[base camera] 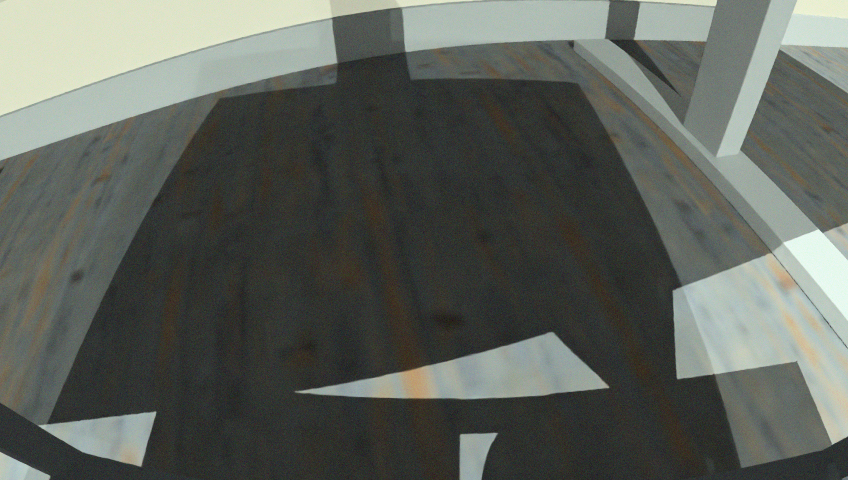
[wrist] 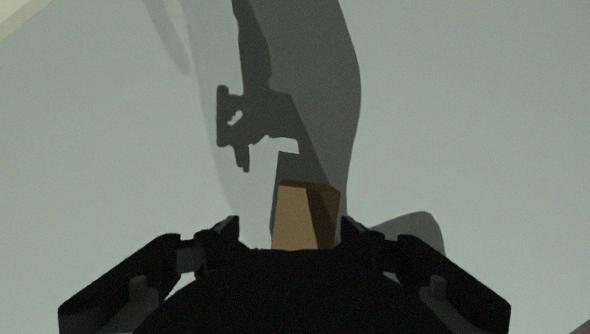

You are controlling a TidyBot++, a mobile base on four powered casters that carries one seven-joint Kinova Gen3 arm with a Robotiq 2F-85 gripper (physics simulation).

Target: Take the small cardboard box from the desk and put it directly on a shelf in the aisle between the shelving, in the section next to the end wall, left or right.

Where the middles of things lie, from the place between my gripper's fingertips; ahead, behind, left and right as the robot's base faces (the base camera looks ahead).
My hand is 2 cm past the small cardboard box [wrist: 306, 215], 1 cm to the left of it and 5 cm above it.
